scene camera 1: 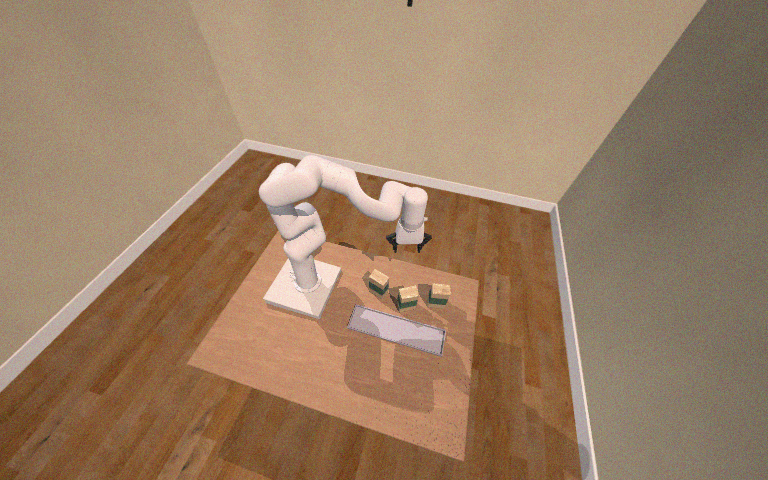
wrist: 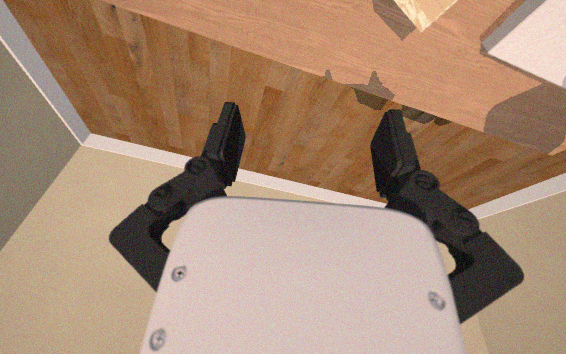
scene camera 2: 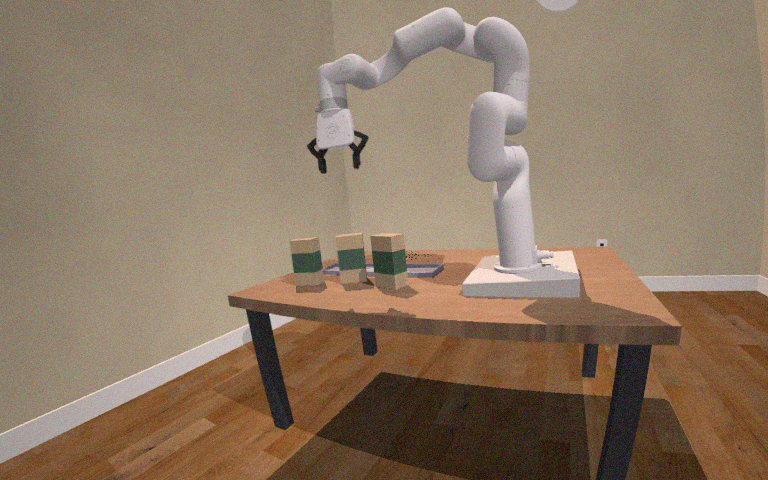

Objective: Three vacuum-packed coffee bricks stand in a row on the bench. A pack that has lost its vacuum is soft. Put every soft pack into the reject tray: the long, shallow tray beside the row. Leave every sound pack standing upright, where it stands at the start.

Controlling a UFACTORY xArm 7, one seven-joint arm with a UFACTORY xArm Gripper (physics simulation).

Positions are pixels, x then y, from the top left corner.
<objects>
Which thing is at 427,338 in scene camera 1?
A shallow reject tray.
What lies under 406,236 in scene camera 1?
The gripper.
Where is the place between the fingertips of the gripper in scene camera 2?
339,170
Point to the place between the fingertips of the gripper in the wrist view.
308,123
</objects>
